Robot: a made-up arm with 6 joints. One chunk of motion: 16 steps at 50 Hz.
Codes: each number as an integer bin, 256 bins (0 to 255) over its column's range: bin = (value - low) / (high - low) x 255, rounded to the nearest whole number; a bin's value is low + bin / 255 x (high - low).
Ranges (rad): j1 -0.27..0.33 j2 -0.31..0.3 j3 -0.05..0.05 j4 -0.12..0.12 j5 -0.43..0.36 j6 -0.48..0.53
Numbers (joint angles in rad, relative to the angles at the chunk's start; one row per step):
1: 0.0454 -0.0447 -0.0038 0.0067 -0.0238 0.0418
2: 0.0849 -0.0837 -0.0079 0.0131 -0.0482 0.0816
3: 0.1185 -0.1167 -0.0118 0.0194 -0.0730 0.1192
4: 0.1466 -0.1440 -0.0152 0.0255 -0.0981 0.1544
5: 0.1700 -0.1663 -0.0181 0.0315 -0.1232 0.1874
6: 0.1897 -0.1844 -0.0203 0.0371 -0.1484 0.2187
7: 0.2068 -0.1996 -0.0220 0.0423 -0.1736 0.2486
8: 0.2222 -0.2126 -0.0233 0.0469 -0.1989 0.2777
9: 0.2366 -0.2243 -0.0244 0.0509 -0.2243 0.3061
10: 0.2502 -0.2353 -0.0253 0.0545 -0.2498 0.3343
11: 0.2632 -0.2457 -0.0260 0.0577 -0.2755 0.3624
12: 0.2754 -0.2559 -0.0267 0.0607 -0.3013 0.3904
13: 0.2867 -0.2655 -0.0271 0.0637 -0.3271 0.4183
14: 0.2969 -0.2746 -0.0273 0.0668 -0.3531 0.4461
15: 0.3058 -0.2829 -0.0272 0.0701 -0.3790 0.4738
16: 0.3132 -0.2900 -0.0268 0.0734 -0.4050 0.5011
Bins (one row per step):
1: 134 111 118 135 131 132
2: 151 95 107 141 123 142
3: 165 81 97 148 115 151
4: 177 69 89 155 107 160
5: 187 60 81 161 99 169
6: 195 53 76 167 91 176
7: 203 46 71 172 83 184
8: 209 41 68 177 75 191
9: 215 36 65 182 66 198
10: 221 31 63 185 58 206
11: 227 27 61 189 50 213
12: 232 23 59 192 42 220
13: 237 19 58 195 33 227
14: 241 15 58 198 25 234
15: 245 11 58 202 16 241
16: 248 8 59 205 8 248

